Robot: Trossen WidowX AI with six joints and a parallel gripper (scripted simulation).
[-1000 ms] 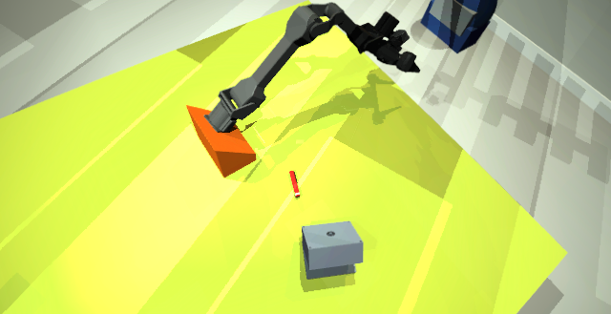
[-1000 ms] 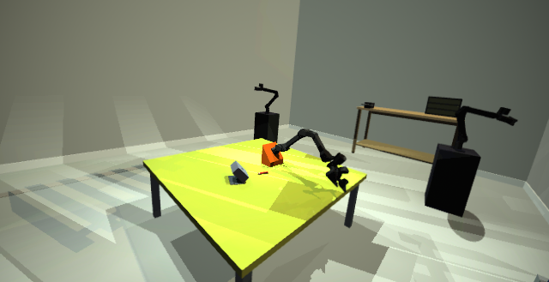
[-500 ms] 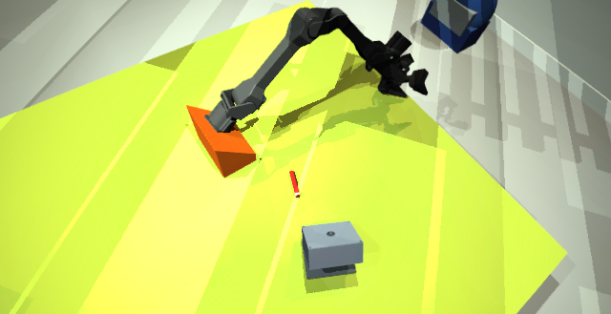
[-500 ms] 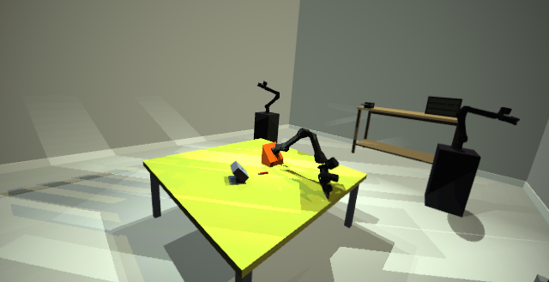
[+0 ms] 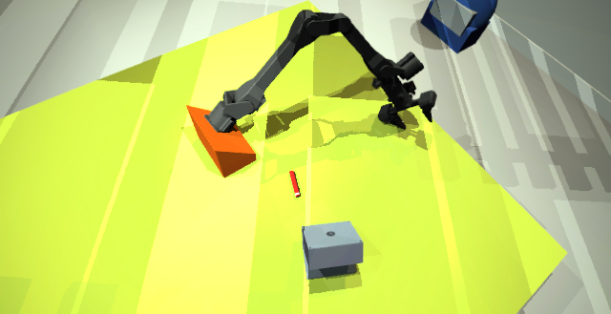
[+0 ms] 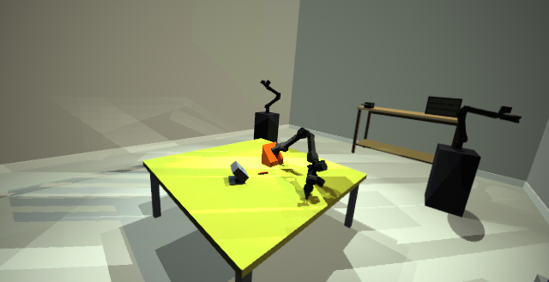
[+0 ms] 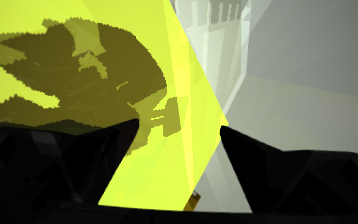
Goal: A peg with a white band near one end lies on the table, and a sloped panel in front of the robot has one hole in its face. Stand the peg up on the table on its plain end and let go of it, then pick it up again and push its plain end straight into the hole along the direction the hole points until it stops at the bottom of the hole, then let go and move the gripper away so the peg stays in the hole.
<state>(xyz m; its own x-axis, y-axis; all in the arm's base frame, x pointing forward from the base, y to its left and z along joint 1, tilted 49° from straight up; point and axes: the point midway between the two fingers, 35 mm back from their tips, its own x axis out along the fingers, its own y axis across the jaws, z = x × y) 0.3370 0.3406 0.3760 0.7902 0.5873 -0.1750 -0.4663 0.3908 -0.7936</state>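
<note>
Right now the red peg is 44 cm to the right of my gripper tip, 10 cm behind it and 3 cm below it. The rest, counted from my gripper tip: grey sloped panel: 49 cm to the right, 8 cm ahead, 3 cm above.
</note>
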